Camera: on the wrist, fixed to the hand. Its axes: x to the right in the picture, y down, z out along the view.
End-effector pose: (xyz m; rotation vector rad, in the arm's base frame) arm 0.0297 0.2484 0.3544 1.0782 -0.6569 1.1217
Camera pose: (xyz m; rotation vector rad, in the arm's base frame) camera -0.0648 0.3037 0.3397 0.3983 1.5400 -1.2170
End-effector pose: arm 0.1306 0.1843 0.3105 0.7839 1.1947 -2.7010
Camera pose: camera 0.2018 0.1679 0.2277 0.2998 -0.4728 -0.0376
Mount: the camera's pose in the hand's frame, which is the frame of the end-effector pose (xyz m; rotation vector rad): -0.0234 0.0863 -0.0648 -0.0835 -0.8128 3.0243
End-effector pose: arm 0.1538 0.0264 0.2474 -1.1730 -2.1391 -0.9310
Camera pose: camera 0.2474 -0.0020 0.2986 -2.5219 1.0428 1.0039
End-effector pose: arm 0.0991 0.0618 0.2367 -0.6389 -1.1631 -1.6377
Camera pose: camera 0.1949 0.0082 0.2248 -1.5630 0.3402 1.2683
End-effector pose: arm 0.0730 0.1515 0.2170 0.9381 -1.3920 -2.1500
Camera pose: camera 0.1344 0.0899 0.2850 -1.5748 -0.8259 0.2164
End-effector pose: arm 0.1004 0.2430 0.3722 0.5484 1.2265 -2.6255
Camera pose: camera 0.1658 0.2381 0.2833 0.3396 -0.3601 0.1046
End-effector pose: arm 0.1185 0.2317 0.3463 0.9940 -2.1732 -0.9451
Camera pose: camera 0.1436 0.2680 0.4476 -2.5425 -1.2288 0.4411
